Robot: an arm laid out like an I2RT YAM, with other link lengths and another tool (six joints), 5 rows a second.
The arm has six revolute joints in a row. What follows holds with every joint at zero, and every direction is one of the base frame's.
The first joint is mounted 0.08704 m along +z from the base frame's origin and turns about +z.
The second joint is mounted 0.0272 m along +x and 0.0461 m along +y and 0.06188 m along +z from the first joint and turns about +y.
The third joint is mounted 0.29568 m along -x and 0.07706 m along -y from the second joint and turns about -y.
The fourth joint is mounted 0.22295 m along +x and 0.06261 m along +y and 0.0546 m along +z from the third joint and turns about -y.
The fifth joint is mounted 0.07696 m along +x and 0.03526 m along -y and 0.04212 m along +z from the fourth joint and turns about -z.
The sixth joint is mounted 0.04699 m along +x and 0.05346 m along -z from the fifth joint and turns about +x.
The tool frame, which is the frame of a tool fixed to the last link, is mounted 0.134 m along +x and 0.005 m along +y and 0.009 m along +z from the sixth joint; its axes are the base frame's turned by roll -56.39, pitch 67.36 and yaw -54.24 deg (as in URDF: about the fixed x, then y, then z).
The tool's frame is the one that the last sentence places.
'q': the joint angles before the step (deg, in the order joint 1, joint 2, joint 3, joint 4, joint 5, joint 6). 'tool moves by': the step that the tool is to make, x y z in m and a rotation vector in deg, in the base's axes. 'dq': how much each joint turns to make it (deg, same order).
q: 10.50 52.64 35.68 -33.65 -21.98 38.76
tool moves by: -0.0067 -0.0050 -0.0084 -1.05 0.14 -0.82
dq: 0.07 -1.80 -1.96 -0.15 1.34 0.06
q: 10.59 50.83 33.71 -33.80 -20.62 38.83
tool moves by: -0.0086 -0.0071 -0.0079 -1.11 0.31 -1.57
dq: 0.03 -2.57 -1.82 -1.04 1.81 0.63
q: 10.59 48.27 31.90 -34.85 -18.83 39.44
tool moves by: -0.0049 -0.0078 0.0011 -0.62 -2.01 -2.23
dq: 0.01 -4.09 -1.30 -0.58 2.18 1.14
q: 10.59 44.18 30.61 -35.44 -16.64 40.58
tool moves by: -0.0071 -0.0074 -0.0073 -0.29 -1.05 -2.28
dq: -0.01 -3.98 -2.69 0.07 1.87 1.43
